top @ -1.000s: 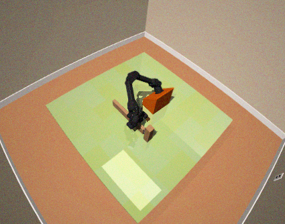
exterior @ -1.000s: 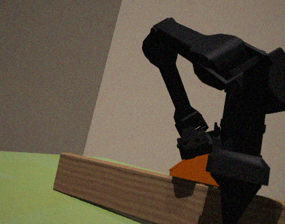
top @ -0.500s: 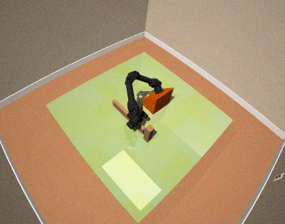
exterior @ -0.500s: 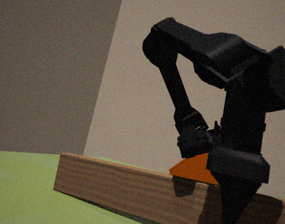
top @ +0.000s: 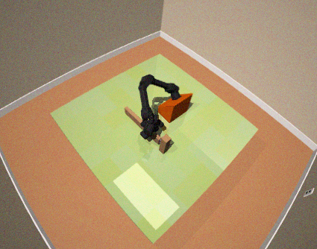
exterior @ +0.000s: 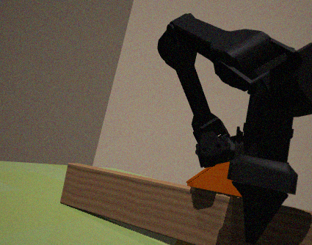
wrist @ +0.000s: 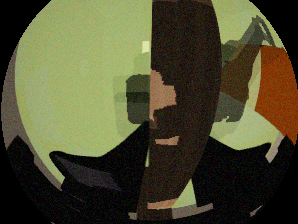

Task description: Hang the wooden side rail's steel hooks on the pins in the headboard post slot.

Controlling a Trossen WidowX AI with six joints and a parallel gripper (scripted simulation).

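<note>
The headboard post is 140 mm to the left of my gripper tip and 50 mm above it.
</note>
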